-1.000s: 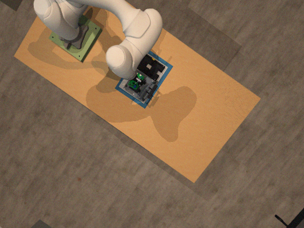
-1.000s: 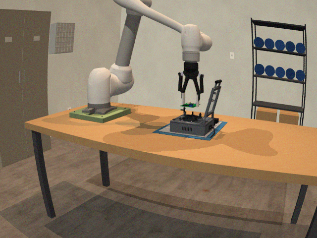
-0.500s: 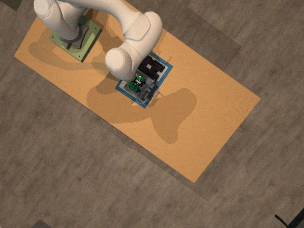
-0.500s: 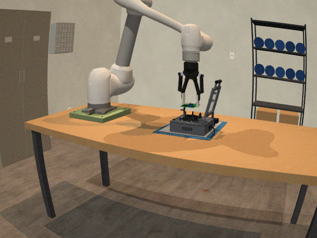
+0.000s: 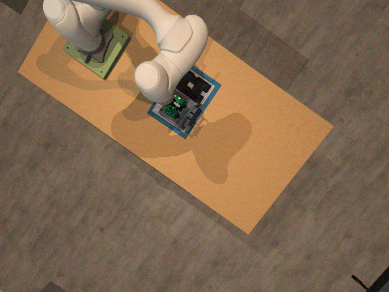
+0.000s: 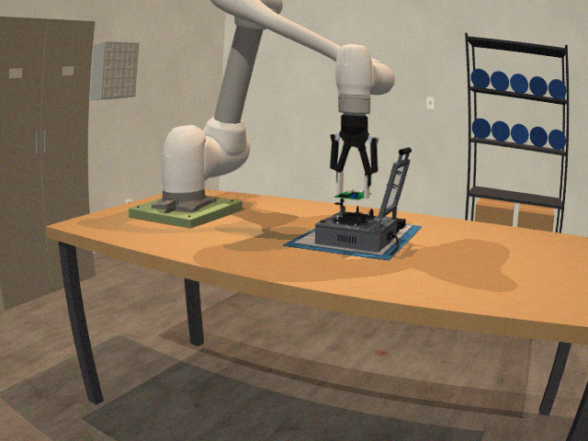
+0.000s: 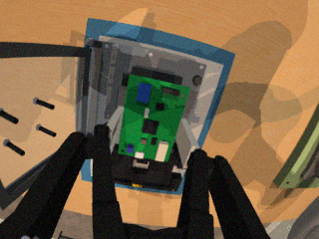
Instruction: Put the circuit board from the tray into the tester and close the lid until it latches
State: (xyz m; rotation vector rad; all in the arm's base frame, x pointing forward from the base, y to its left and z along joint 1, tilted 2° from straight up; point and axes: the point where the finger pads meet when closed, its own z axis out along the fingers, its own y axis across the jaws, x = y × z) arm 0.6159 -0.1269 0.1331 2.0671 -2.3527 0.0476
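Right now the green circuit board is 20 mm below my hand. From my hand the other things lie so: lid: 120 mm ahead, 30 mm above, 20 mm to the right; then latch hook: 70 mm to the left, 70 mm below, 50 mm behind; then grey tester: 40 mm below, 40 mm ahead, 30 mm to the left.
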